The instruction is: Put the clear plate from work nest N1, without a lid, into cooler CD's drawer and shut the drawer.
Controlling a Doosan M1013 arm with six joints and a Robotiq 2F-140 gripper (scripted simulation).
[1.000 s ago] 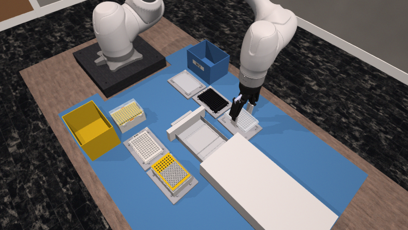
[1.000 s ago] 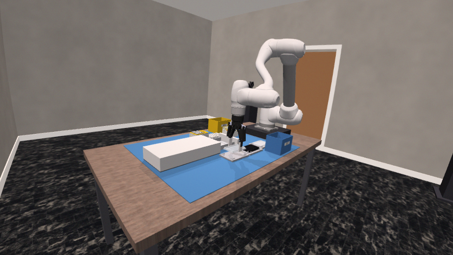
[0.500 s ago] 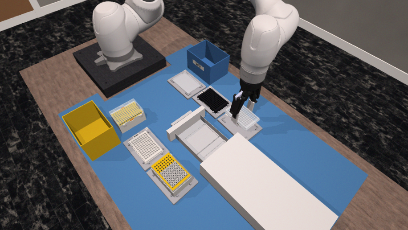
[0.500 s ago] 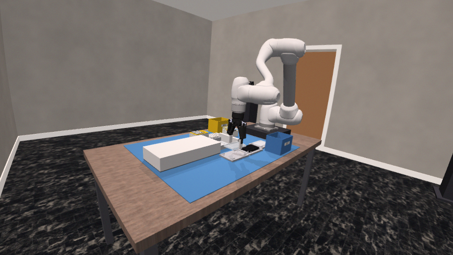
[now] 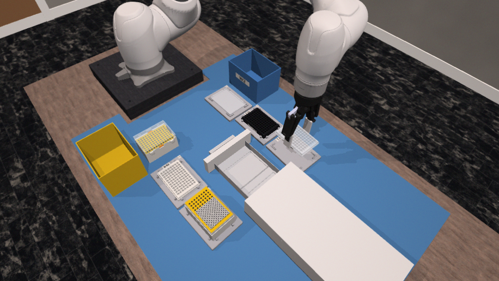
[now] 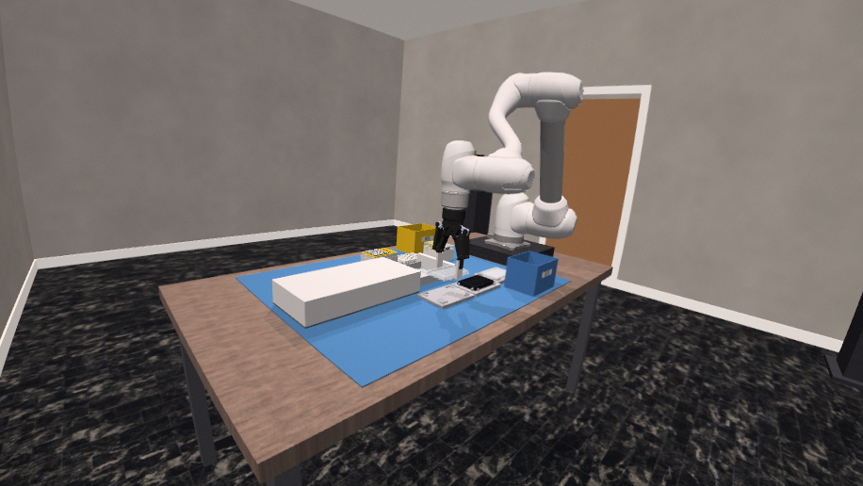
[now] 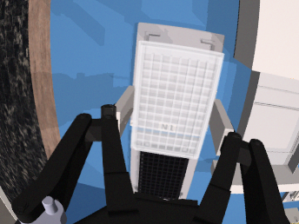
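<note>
My gripper is now 10 mm past the drawer, 180 mm to the left of it and 90 mm above it. The rest, counted from my hand: black plate (170 mm behind, 10 mm to the right, 90 mm below); work nest N1 (110 mm below); clear plate (20 mm below).
</note>
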